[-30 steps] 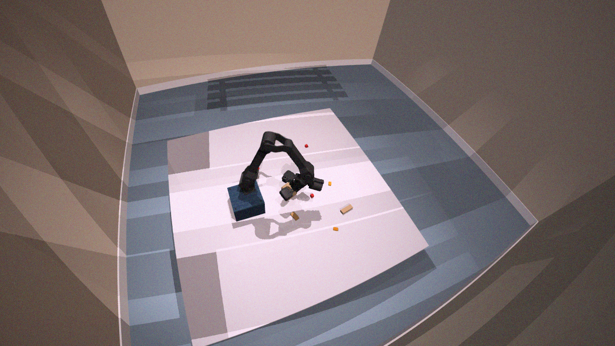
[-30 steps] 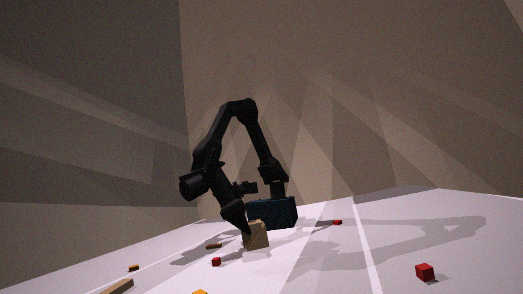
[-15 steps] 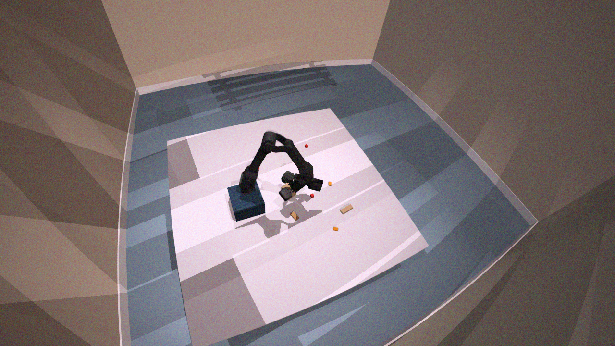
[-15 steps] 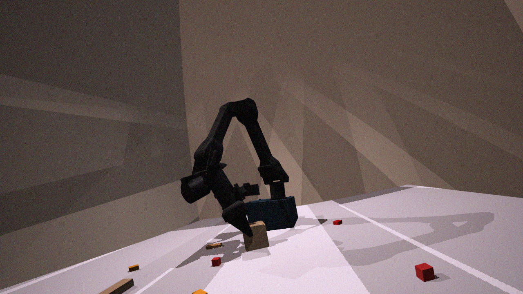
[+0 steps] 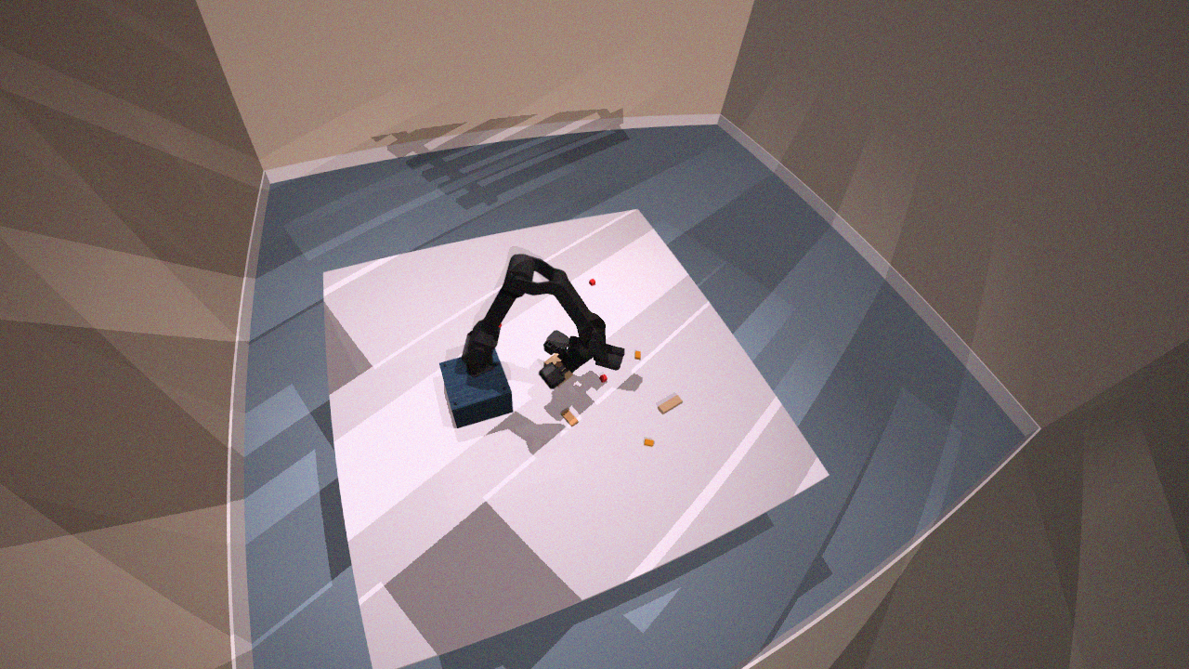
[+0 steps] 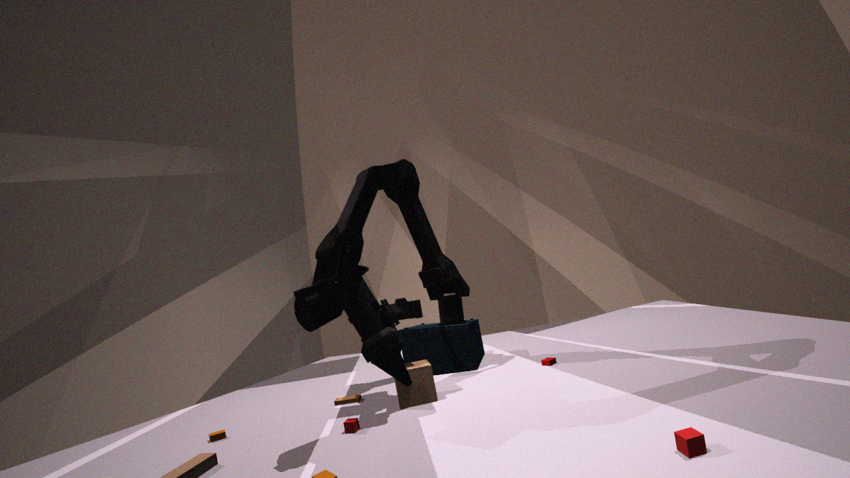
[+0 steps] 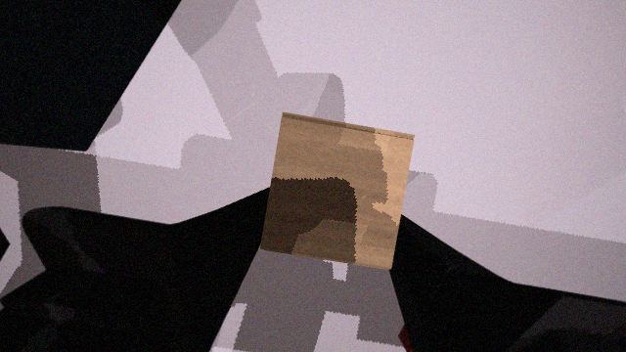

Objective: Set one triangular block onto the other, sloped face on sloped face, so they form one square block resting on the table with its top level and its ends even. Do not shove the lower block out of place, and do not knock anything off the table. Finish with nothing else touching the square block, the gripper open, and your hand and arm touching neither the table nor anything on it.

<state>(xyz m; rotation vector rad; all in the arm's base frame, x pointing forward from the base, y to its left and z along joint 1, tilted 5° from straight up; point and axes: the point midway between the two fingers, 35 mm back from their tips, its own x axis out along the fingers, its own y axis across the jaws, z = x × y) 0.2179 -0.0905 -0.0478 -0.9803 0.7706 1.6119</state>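
My gripper tip is now 10 mm past the triangular block, 20 mm to the right of it and 20 mm above it.
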